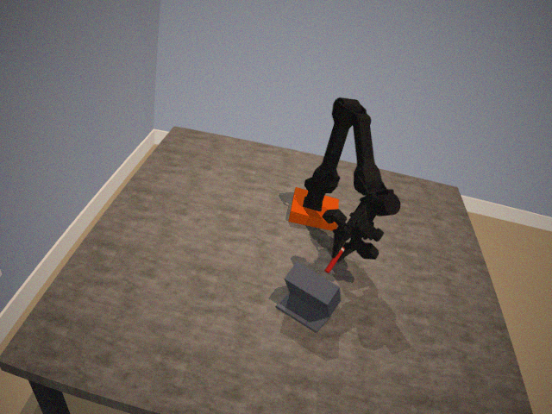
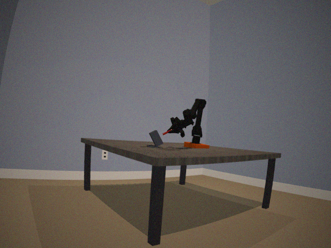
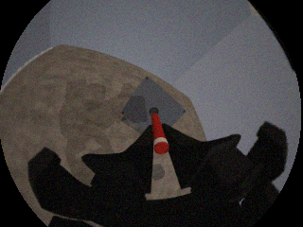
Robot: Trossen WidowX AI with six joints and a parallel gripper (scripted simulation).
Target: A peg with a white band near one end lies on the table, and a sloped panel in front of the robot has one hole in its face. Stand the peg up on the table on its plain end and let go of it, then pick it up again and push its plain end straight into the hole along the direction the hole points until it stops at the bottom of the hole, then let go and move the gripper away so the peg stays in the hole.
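Right now my gripper tip is 80 mm short of the grey sloped panel, 40 mm to the left of it and 50 mm above it. The rest, counted from my gripper tip: red peg (10 mm behind, 10 mm to the left, 10 mm above); flat grey foot plate (100 mm ahead, 50 mm to the right, 120 mm below).
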